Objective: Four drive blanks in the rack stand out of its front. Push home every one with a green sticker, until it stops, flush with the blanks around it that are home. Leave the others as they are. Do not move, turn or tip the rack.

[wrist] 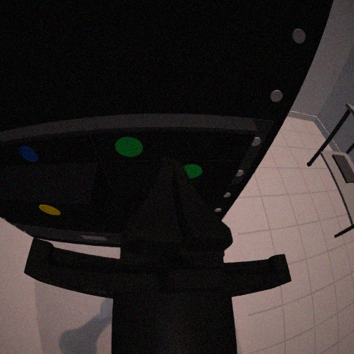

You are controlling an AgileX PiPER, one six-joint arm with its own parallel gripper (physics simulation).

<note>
I see my gripper (168,166) and a black rack (99,99).
</note>
